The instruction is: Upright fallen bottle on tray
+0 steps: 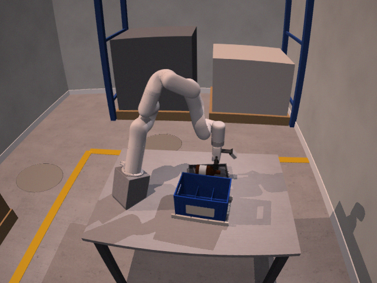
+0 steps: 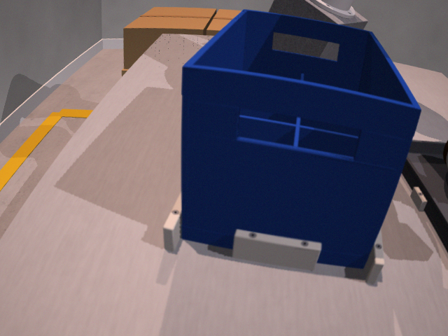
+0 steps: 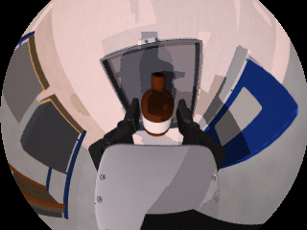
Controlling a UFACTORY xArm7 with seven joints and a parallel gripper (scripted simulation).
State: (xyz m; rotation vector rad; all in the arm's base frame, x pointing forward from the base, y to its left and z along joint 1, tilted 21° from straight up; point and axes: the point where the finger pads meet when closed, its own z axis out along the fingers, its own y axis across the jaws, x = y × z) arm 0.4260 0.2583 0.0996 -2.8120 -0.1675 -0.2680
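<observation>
The brown bottle lies 70 mm below my hand, 50 mm behind it and 10 mm to the right of it. Round my hand: blue crate 280 mm to the right, 20 mm below; then tray 100 mm below, 40 mm behind, 10 mm to the right.
</observation>
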